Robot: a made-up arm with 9 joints.
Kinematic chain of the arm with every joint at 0, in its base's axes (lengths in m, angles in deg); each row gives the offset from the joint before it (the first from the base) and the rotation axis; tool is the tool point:
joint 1: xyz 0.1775 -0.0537 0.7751 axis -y
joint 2: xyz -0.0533 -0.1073 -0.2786 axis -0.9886 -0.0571 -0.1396
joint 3: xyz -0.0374 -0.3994 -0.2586 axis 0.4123 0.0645 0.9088
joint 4: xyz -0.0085 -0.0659 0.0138 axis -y
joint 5: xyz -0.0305 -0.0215 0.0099 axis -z
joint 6: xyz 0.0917 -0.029 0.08 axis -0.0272 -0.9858 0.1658
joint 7: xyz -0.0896 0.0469 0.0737 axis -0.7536 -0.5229 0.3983
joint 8: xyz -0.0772 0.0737 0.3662 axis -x
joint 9: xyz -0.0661 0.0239 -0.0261 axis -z
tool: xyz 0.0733 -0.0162 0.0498
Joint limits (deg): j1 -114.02..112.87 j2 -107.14..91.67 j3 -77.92..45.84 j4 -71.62..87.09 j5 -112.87..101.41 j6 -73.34..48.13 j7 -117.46..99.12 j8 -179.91..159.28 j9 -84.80..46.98
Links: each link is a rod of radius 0.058 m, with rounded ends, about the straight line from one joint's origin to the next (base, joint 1, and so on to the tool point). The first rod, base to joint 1, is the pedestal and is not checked.
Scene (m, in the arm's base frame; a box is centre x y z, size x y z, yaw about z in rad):
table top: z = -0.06
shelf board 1: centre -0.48 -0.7 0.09 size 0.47 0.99 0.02 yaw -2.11
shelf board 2: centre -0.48 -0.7 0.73 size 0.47 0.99 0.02 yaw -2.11
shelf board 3: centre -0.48 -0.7 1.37 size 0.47 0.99 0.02 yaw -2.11
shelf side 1: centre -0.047 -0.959 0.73 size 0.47 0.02 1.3 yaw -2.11
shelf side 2: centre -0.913 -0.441 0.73 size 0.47 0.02 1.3 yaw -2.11
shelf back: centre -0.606 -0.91 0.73 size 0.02 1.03 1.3 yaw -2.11
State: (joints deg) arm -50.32 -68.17 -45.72 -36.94 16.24 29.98 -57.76 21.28 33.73
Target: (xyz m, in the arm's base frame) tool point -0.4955 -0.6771 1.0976
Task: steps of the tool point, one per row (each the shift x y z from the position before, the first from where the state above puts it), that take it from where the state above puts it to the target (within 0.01 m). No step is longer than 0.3 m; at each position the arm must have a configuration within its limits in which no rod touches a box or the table.
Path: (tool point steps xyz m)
1: 0.0457 0.0990 0.0042
2: 0.0666 0.1069 -0.0012
3: 0.0803 0.1160 -0.0031
4: -0.0652 -0.0579 0.2314
5: -0.0161 0.0217 0.2377
6: -0.0039 0.0663 0.2041
7: -0.0884 -0.2472 0.0245
8: -0.1484 -0.1485 -0.0245

